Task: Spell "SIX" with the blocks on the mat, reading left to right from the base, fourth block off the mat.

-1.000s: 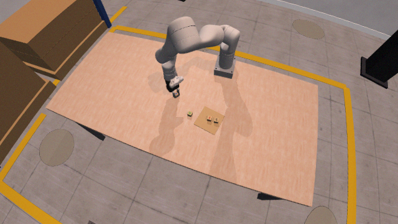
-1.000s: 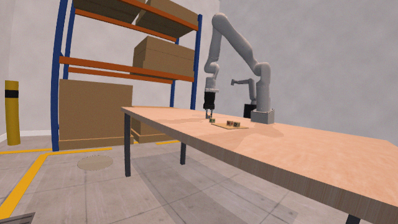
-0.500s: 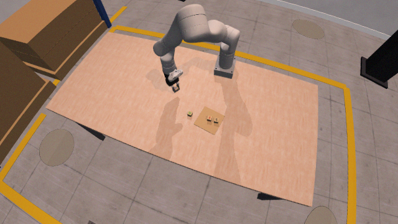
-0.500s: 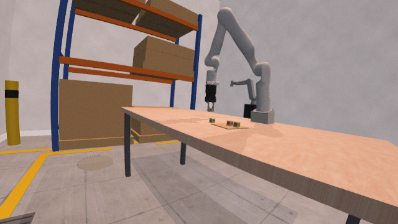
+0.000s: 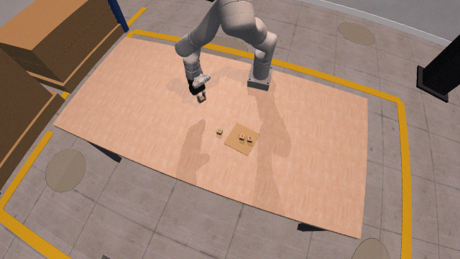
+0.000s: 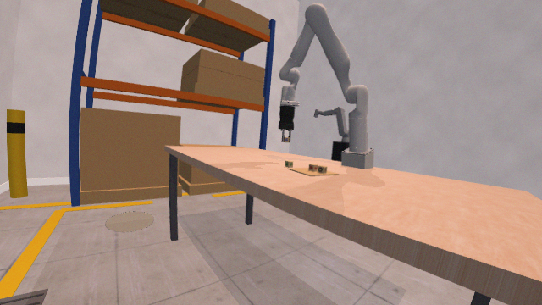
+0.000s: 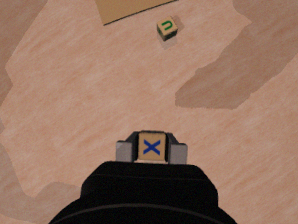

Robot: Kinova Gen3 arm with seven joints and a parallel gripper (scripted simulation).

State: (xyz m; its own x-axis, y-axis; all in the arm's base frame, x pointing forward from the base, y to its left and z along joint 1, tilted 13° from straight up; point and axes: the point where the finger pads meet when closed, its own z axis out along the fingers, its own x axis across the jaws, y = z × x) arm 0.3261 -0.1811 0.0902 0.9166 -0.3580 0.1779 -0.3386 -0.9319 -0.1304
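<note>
Right now the block is 40 mm ahead of my hand, 270 mm to the left of it and 100 mm below it. The rest, counted from my hand: tan mat (40 mm ahead, 270 mm to the left, 110 mm below).
</note>
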